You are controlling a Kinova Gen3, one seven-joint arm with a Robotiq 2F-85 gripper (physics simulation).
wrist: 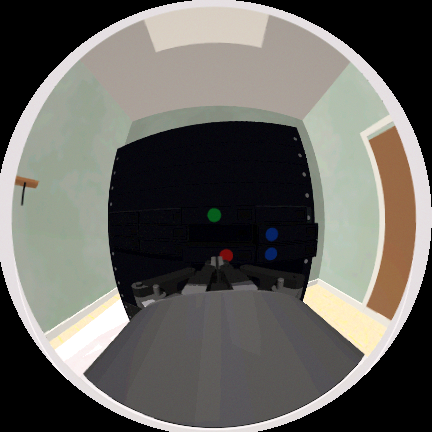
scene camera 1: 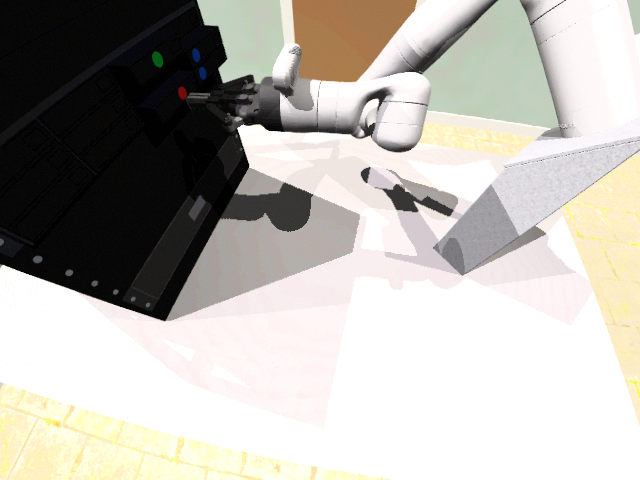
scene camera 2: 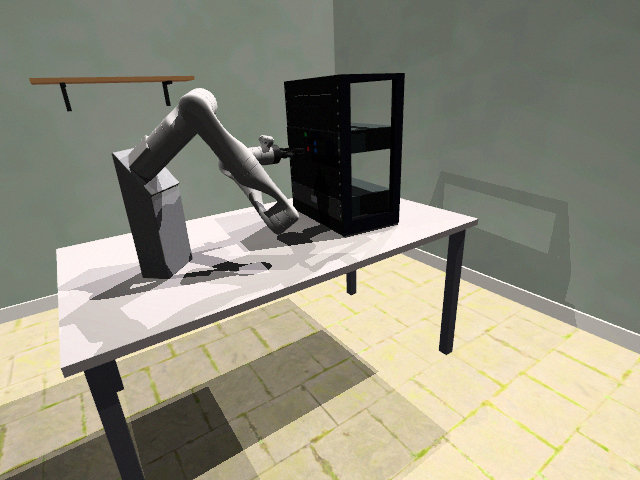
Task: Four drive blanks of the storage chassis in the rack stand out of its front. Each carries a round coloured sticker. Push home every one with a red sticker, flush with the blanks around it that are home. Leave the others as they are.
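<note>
In the black rack's front, a red sticker (scene camera 1: 182, 93) (scene camera 2: 308, 148) (wrist: 226, 255) is on a blank in the lower row of the middle column, which stands out of the front. A green sticker (scene camera 1: 157, 59) (scene camera 2: 305, 134) (wrist: 214, 215) is on a protruding blank higher in that column. Two blue stickers, the upper (scene camera 1: 195, 55) (wrist: 271, 234) and the lower (scene camera 1: 202, 73) (wrist: 270, 253), are on protruding blanks to the right. My gripper (scene camera 1: 190, 99) (scene camera 2: 302, 150) (wrist: 216, 263) is shut and empty. Its fingertips are at the red-stickered blank's face, just left of the sticker in the wrist view; contact cannot be told.
The rack (scene camera 1: 118, 206) (scene camera 2: 342, 206) (wrist: 215, 165) stands on the white table (scene camera 1: 413, 361) (scene camera 2: 434, 219). The arm's grey pedestal (scene camera 1: 480, 217) (scene camera 2: 160, 232) stands opposite the rack front. A wooden wall shelf (scene camera 2: 111, 80) is behind the arm. A dark recess (wrist: 220, 233) lies between the green-stickered and red-stickered blanks.
</note>
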